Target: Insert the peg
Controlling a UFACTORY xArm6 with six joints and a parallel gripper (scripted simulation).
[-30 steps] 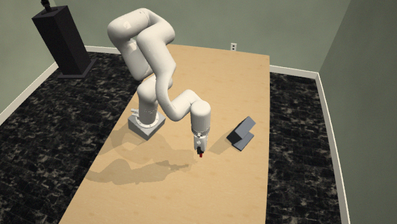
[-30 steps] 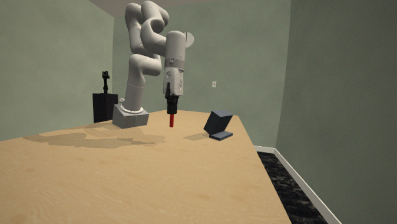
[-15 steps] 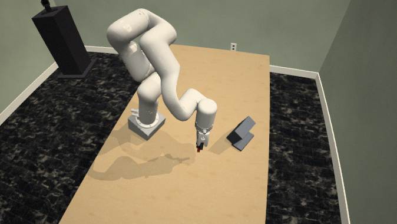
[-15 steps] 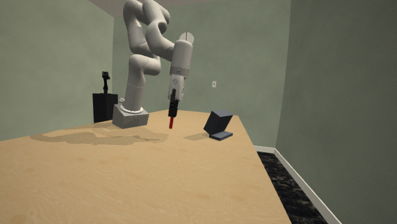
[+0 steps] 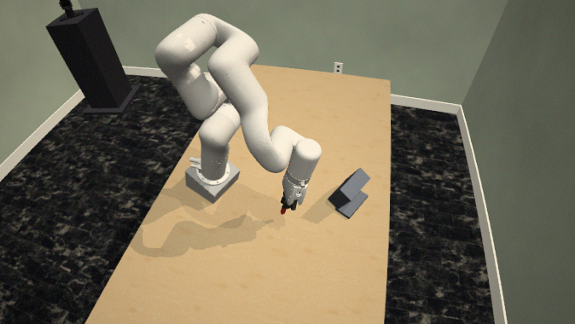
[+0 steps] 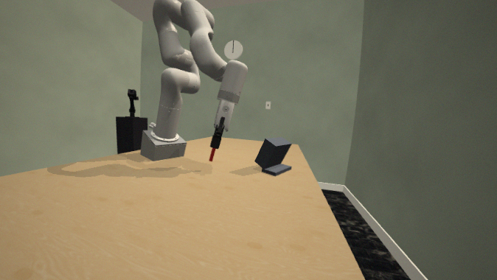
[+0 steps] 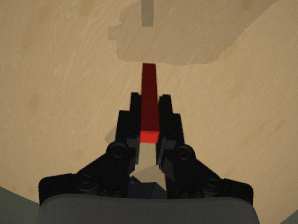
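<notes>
My hand is 240 mm short of the flat base, 80 mm to the right of it and 110 mm above it. Round my hand: red peg 10 mm behind, 30 mm below.
</notes>
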